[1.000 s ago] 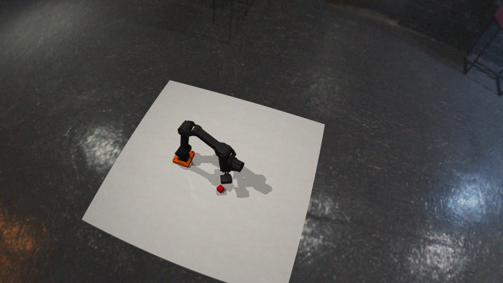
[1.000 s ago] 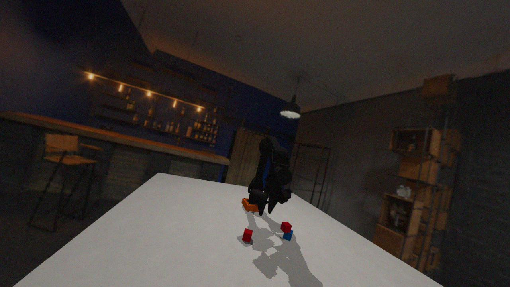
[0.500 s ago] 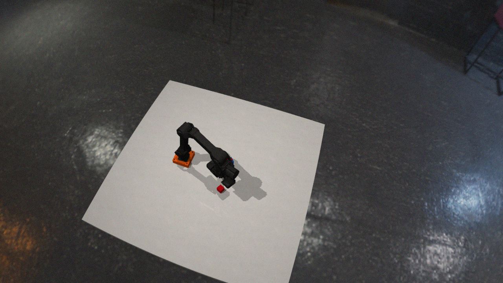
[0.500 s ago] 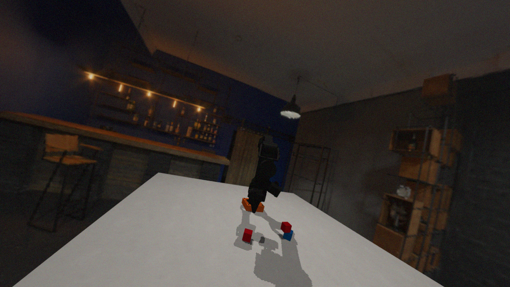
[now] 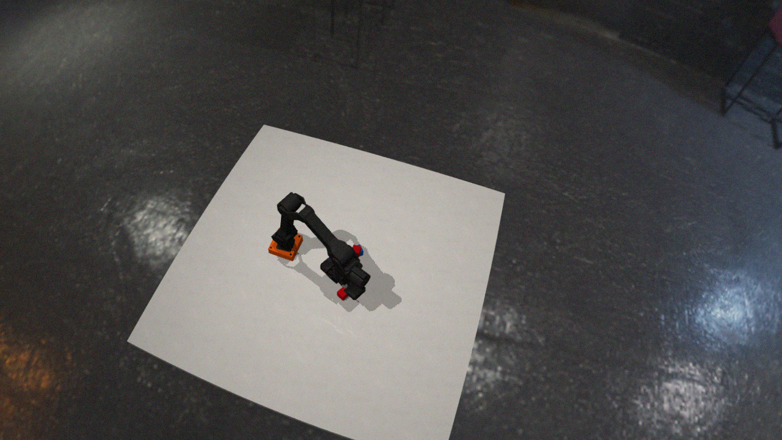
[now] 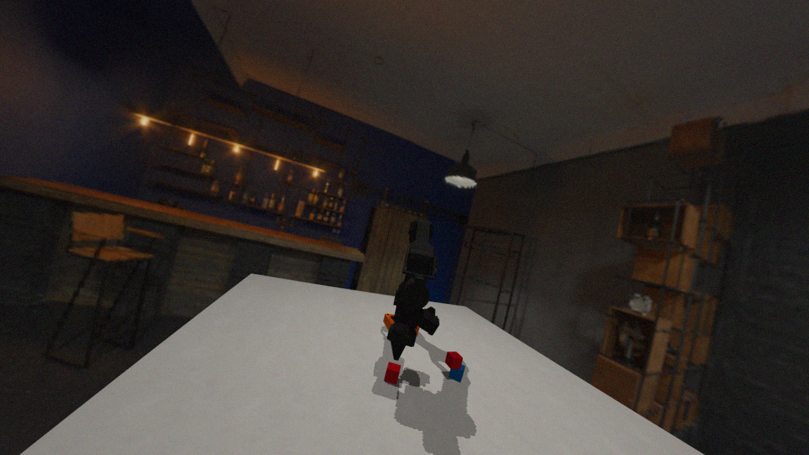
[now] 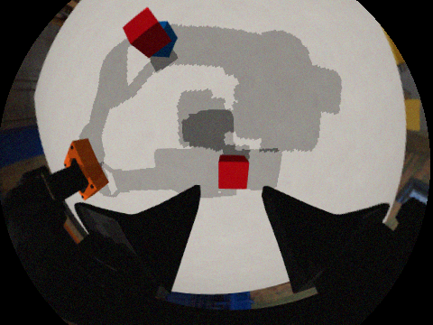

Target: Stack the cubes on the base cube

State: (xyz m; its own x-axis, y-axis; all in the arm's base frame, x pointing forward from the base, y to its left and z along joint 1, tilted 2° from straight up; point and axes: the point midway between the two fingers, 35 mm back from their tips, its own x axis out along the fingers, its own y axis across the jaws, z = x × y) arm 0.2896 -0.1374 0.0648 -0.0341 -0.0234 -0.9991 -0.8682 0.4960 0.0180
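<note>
Now: gripper tip 1 cm short of the blue base cube, 20 cm to the right of it and 5 cm above it.
</note>
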